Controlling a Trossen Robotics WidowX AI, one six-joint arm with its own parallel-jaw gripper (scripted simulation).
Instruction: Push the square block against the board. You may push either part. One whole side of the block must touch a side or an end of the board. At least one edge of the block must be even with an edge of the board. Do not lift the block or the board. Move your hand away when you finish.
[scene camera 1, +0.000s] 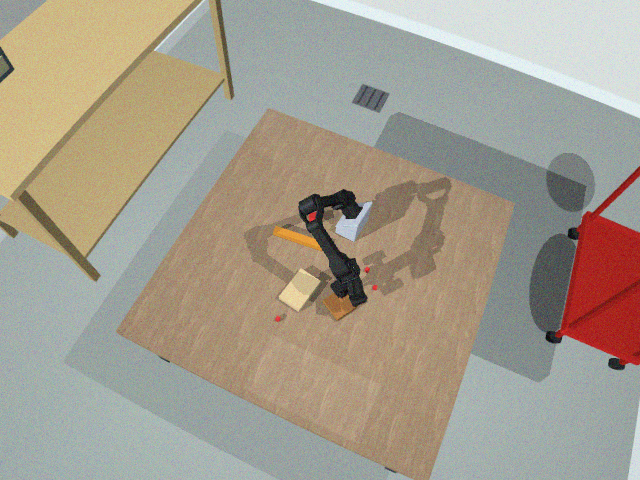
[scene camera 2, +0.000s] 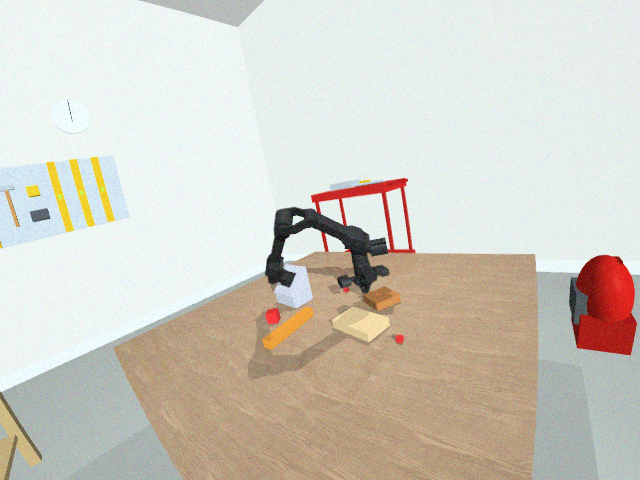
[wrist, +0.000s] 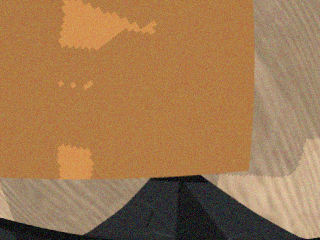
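Observation:
There is a pale tan board, which I find at (scene camera 2: 365, 325) and again at (scene camera 1: 303, 285), while in the wrist view the board is out of frame. A long orange bar (scene camera 2: 280, 333) is visible to me as well, though in the wrist view the bar is out of frame. I also see a square block (wrist: 118, 97). As for my gripper, it appears at (scene camera 2: 366, 296) and, seen from the wrist, at (wrist: 172, 175).

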